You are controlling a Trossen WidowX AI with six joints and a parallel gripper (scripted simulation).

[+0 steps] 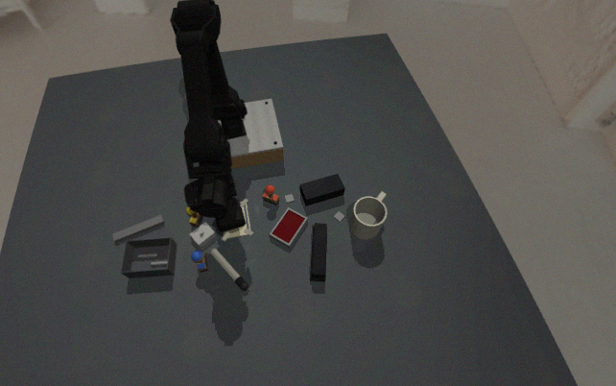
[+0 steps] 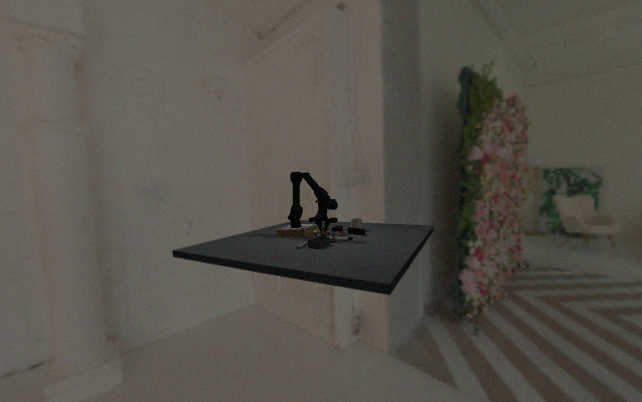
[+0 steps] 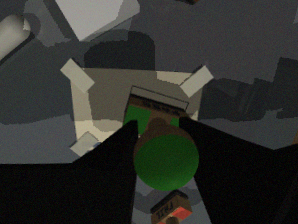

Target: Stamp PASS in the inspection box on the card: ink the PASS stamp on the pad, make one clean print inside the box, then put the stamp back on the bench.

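My gripper tip is now 1 cm short of the cream card, 1 cm to the right of it and 4 cm above it. Round my gripper tip: yellow stamp 1 cm behind, 9 cm to the right, 2 cm below; green-knobbed stamp right at my gripper tip; grey block 4 cm ahead, 8 cm to the right, 2 cm below.
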